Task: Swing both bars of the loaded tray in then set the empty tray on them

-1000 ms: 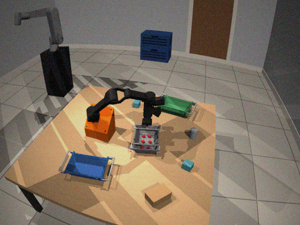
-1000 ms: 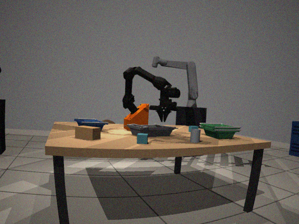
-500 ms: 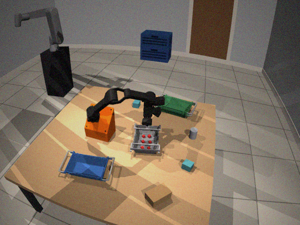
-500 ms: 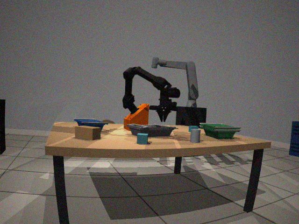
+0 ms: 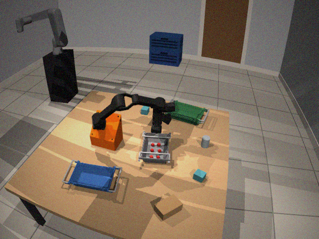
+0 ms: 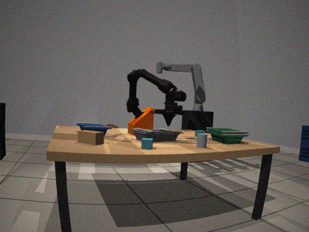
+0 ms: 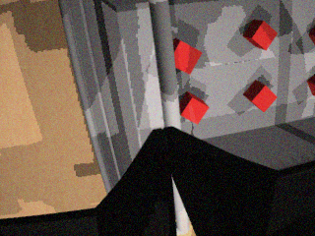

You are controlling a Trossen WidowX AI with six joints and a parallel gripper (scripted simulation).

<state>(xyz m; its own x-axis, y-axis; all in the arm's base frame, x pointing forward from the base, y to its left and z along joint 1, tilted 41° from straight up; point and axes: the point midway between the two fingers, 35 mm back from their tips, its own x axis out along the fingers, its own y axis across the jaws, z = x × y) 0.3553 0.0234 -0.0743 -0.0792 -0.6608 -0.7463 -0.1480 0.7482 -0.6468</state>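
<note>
The blue tray is 430 mm to the right of my gripper tip, 280 mm behind it and 40 mm below it. From my gripper tip the other things lie so: tan box: 520 mm to the right, 170 mm ahead, 60 mm below; then grey cylinder: 320 mm ahead, 50 mm to the left, 50 mm below.
</note>
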